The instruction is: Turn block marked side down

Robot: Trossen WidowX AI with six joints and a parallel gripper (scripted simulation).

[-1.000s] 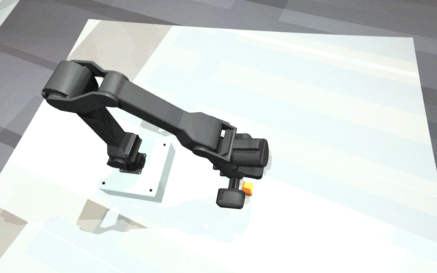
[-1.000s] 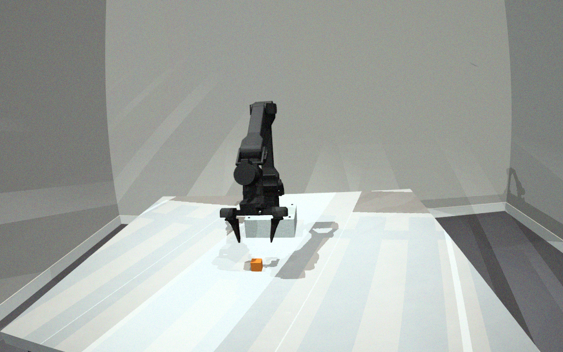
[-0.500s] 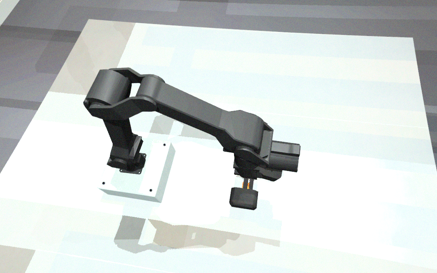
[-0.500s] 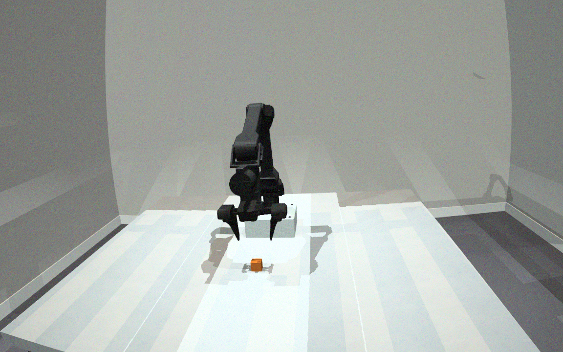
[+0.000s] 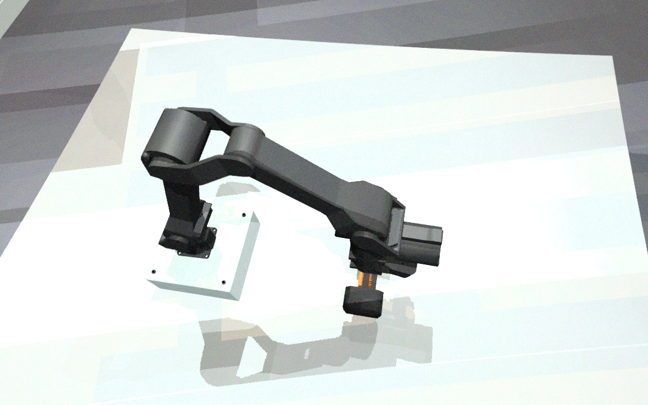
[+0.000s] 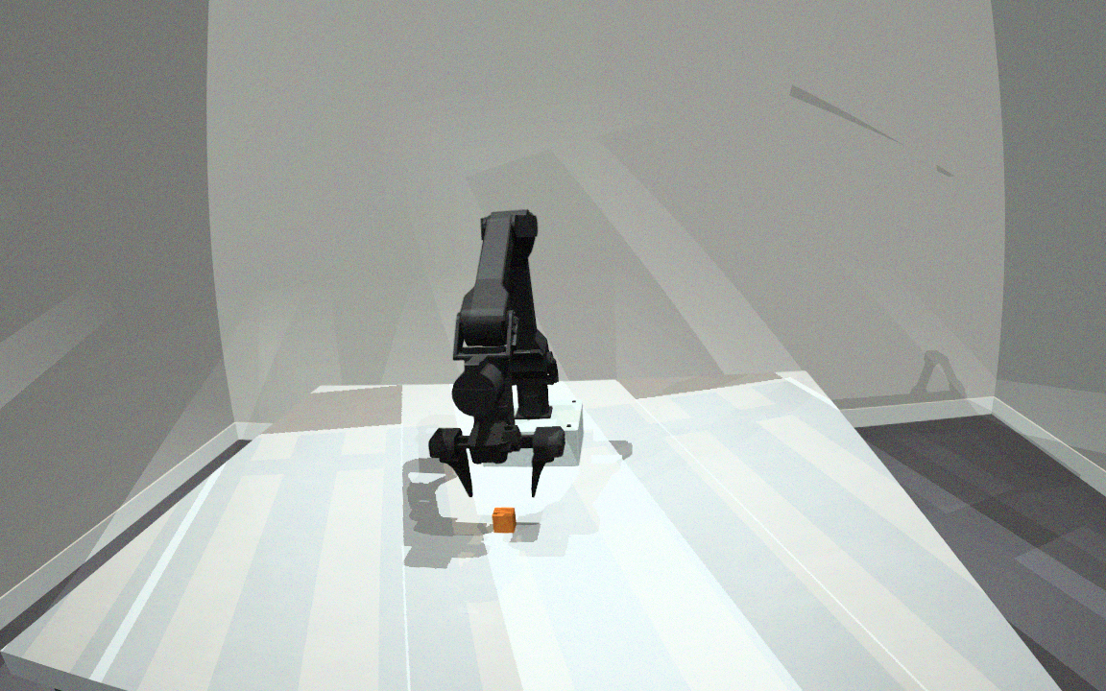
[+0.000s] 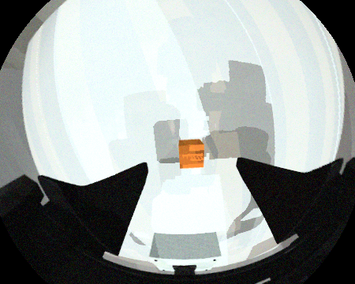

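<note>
My gripper tip is 1 cm past the orange block and 4 cm above it.
</note>
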